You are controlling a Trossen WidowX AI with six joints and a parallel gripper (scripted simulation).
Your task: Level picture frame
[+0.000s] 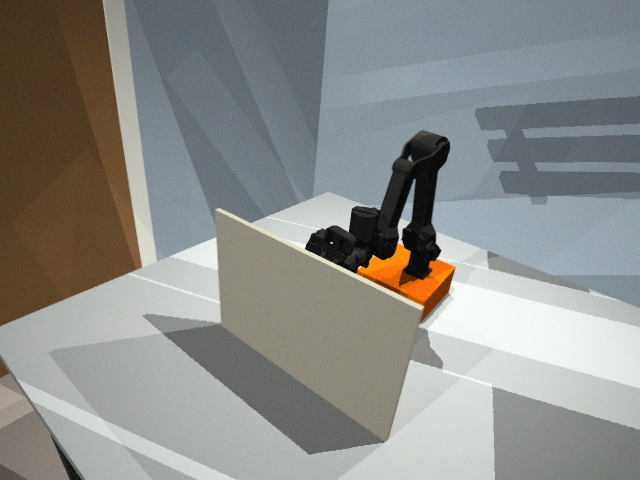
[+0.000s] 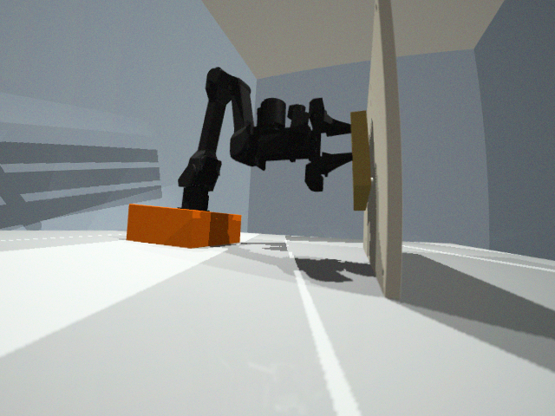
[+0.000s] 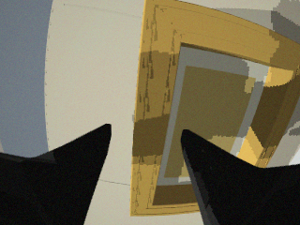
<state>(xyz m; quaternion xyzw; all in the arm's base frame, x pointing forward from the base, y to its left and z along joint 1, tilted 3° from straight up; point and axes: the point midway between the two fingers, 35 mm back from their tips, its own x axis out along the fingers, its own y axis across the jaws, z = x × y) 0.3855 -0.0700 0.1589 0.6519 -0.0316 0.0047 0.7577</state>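
Right now my gripper tip is 1 cm short of the yellow picture frame, 1 cm to the left of it and 5 cm above it. Also, from my gripper tip: wall panel 2 cm ahead, 7 cm below.
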